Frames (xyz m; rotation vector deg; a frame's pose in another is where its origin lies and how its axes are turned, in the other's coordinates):
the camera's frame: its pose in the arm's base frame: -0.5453 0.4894 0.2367 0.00 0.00 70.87
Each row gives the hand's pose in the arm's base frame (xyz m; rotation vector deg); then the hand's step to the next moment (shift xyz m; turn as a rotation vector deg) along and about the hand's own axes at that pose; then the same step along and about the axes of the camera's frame.
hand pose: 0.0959 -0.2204 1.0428 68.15 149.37 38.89
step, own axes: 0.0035 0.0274 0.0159 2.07 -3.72 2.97
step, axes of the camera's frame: 0.0292 -0.0127 -0.0006 -0.53 2.74 -4.37
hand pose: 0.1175 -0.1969 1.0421 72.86 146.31 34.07
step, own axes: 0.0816 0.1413 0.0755 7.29 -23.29 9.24
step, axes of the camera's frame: 0.1783 -0.0224 -0.0053 -9.89 15.01 -18.92
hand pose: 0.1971 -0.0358 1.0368 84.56 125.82 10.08
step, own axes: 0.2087 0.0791 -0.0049 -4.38 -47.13 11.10
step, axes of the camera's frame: 0.2090 0.0709 -0.0336 -34.39 23.01 -25.52
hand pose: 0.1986 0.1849 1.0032 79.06 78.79 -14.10
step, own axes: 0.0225 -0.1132 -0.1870 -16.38 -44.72 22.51
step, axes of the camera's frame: 0.0570 0.2120 -0.0095 -47.02 14.07 -19.14
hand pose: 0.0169 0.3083 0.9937 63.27 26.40 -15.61
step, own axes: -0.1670 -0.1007 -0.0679 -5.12 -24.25 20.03
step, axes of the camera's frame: -0.0525 0.1983 -0.0237 -30.47 0.60 -9.31
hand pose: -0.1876 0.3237 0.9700 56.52 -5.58 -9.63
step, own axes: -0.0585 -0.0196 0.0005 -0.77 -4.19 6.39
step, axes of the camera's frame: -0.0196 0.0561 -0.0164 -7.67 -0.36 0.00
